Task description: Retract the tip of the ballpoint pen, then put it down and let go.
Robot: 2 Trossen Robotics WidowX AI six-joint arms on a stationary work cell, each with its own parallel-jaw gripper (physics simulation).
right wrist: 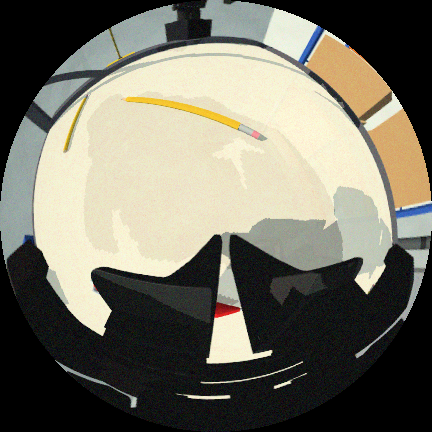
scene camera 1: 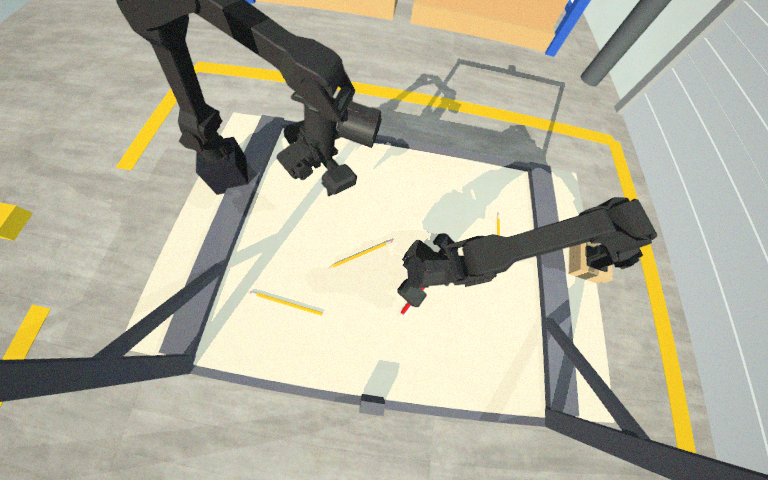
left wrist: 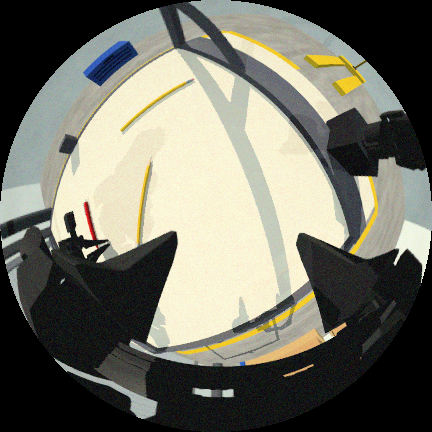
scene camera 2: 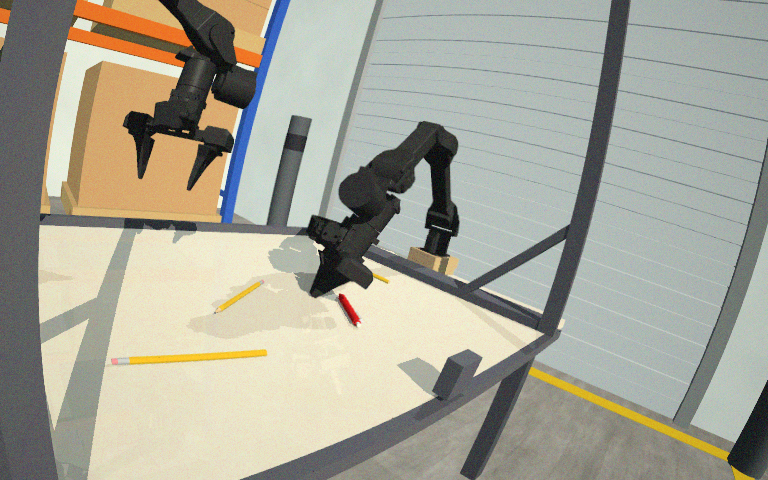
Observation:
My left gripper is open, with nothing in its grasp. Also in view: my right gripper and a wooden block.
My left gripper shows as well in scene camera 1 and in the left wrist view. My right gripper also shows in the right wrist view, in scene camera 1 and in the left wrist view.

